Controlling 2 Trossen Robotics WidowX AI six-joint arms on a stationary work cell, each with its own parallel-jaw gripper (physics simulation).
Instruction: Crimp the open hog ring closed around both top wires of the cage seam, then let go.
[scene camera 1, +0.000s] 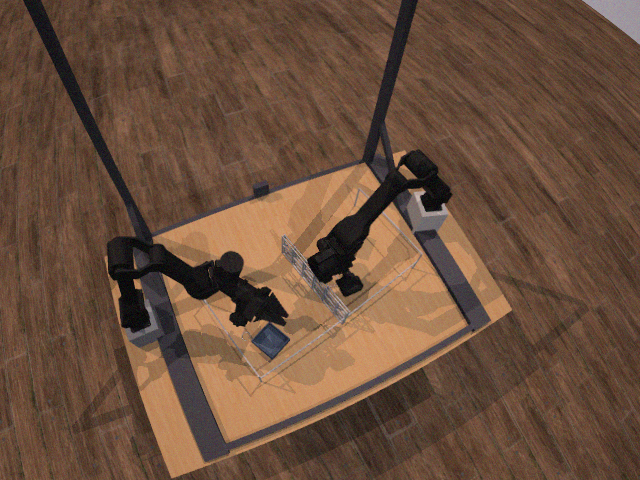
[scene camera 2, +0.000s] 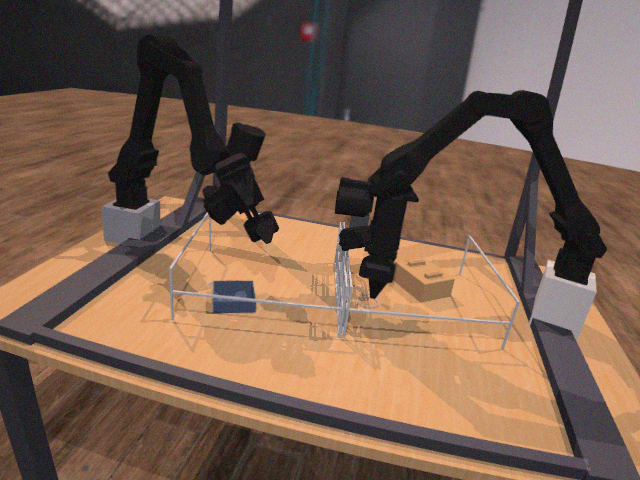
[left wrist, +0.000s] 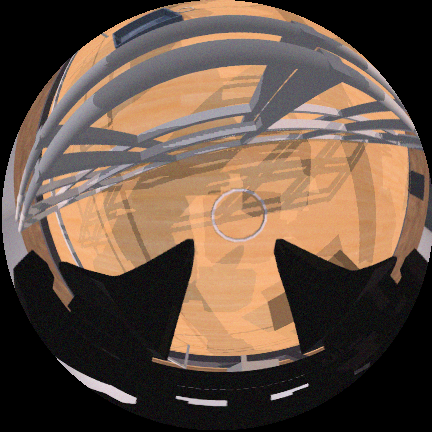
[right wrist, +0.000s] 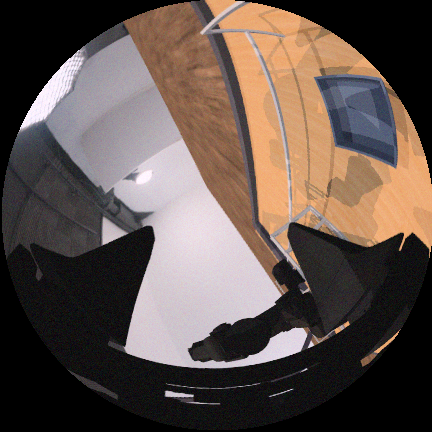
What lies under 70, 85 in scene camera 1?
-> A dark frame post.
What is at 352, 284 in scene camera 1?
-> My left gripper.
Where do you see my right gripper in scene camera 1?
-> At 286, 320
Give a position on a tan block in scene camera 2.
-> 422, 279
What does the dark blue tray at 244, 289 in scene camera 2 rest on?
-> The table.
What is my right gripper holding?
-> Nothing.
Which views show my left gripper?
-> Scene camera 1, scene camera 2, the left wrist view and the right wrist view: all of them.
